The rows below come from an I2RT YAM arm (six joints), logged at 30 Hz.
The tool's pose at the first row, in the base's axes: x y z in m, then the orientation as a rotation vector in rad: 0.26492, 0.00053, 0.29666, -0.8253, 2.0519, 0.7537
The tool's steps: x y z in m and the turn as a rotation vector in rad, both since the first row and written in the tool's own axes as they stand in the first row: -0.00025, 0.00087, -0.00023, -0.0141, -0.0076, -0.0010; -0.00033, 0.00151, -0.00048, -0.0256, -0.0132, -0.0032; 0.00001, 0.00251, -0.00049, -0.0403, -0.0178, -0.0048; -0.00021, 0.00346, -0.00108, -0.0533, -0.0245, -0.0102; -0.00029, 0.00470, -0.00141, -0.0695, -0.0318, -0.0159; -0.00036, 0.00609, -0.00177, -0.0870, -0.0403, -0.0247; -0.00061, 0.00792, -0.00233, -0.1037, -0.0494, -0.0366
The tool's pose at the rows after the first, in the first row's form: 0.26428, 0.00097, 0.29718, -0.8301, 2.0415, 0.7705; 0.26372, 0.00120, 0.29752, -0.8356, 2.0326, 0.7832; 0.26280, 0.00170, 0.29747, -0.8429, 2.0242, 0.7993; 0.26192, 0.00192, 0.29817, -0.8516, 2.0121, 0.8121; 0.26088, 0.00246, 0.29869, -0.8621, 1.9984, 0.8282; 0.25970, 0.00307, 0.29924, -0.8755, 1.9815, 0.8442; 0.25819, 0.00385, 0.30015, -0.8910, 1.9623, 0.8577
